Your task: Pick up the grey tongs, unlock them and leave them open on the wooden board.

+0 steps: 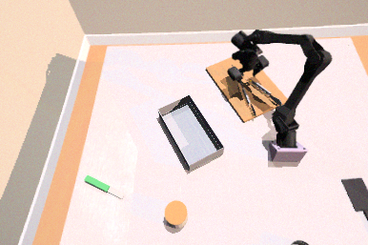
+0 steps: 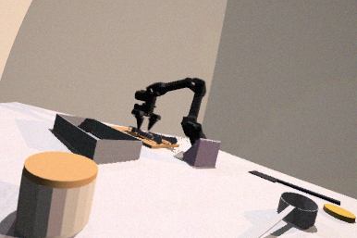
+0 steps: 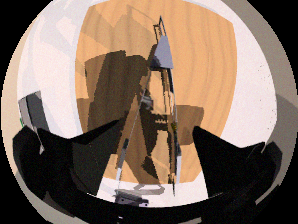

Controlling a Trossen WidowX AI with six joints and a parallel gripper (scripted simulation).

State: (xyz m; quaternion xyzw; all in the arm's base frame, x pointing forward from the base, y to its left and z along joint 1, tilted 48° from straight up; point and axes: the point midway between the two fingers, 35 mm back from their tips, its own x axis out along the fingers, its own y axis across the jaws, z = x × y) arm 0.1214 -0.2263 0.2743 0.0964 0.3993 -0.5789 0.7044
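The wooden board is 4 cm below my gripper tip. Round my gripper tip: green-handled tool: 59 cm ahead, 51 cm to the left, 4 cm below; black knife: 37 cm behind, 60 cm to the left, 4 cm below; roasting tin: 27 cm ahead, 27 cm to the left, 2 cm below.
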